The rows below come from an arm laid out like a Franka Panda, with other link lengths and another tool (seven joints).
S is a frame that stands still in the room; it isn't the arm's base.
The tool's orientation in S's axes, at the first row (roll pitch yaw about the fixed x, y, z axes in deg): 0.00 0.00 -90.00
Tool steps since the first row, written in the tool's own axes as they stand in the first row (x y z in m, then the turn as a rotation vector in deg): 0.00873 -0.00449 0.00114 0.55 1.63 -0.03; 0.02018 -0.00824 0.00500 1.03 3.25 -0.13; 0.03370 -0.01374 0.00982 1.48 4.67 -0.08; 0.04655 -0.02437 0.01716 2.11 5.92 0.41; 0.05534 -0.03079 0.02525 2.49 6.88 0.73; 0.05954 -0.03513 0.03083 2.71 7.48 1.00
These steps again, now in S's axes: -0.00449 -0.00873 0.00114 1.63 -0.55 -0.03; -0.00824 -0.02018 0.00500 3.25 -1.03 -0.13; -0.01374 -0.03370 0.00982 4.67 -1.48 -0.08; -0.02437 -0.04655 0.01716 5.92 -2.11 0.41; -0.03079 -0.05534 0.02525 6.88 -2.49 0.73; -0.03513 -0.05954 0.03083 7.48 -2.71 1.00
